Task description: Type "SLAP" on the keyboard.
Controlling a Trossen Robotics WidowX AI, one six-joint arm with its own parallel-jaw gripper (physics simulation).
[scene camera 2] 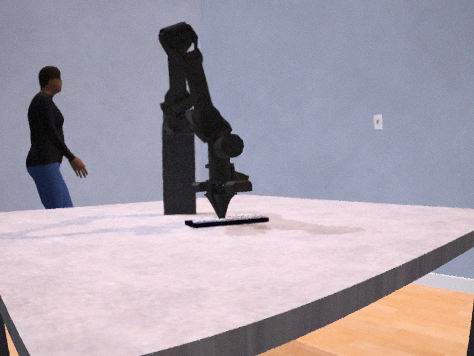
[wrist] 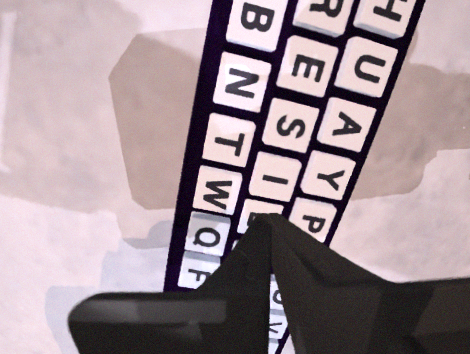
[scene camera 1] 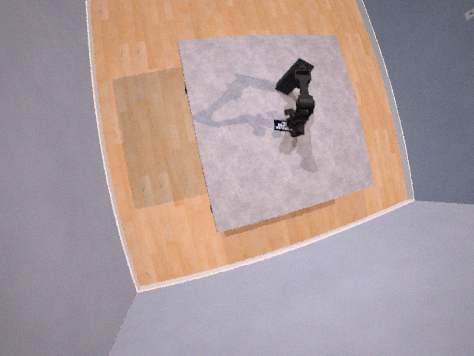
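Pixels of known places: gripper, fingertip midpoint: (scene camera 2: pixel 221 219) (wrist: pixel 267 222) (scene camera 1: pixel 287 126); arm's base, link origin: (scene camera 2: pixel 177 121) (scene camera 1: pixel 301 69).
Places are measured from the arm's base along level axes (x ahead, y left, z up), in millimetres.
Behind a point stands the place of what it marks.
Observation:
The keyboard (scene camera 1: pixel 280 125) @(x 231, y -152, z -279 mm) (scene camera 2: pixel 195 223) @(x 242, y -193, z -284 mm) (wrist: pixel 200 110) @(x 245, y -54, z -285 mm) is a dark slab with white letter keys, lying flat on the table. In the wrist view, the S key (wrist: pixel 291 125) @(x 274, y -67, z -279 mm), A key (wrist: pixel 347 124) @(x 294, y -72, z -279 mm) and P key (wrist: pixel 314 222) @(x 276, y -108, z -279 mm) show. The L key (wrist: pixel 265 205) @(x 258, y -97, z -284 mm) is partly hidden behind the fingertips. My gripper (scene camera 2: pixel 221 216) @(x 257, y -105, z -284 mm) (wrist: pixel 267 222) @(x 257, y -105, z -284 mm) is shut and empty, pointing down. Its tips are at the key tops or very close above them, over the lower part of the L key in the wrist view; contact cannot be told. Keys behind the fingers are mostly hidden.
The arm's dark base column (scene camera 2: pixel 179 175) @(x 20, y -14, z -173 mm) stands on the table (scene camera 1: pixel 250 180) @(x 464, y -505, z -296 mm) (scene camera 2: pixel 150 280) @(x 509, y -590, z -296 mm) behind the keyboard. A person (scene camera 2: pixel 46 130) in a black top and blue trousers stands beyond the table at the left in scene camera 2.

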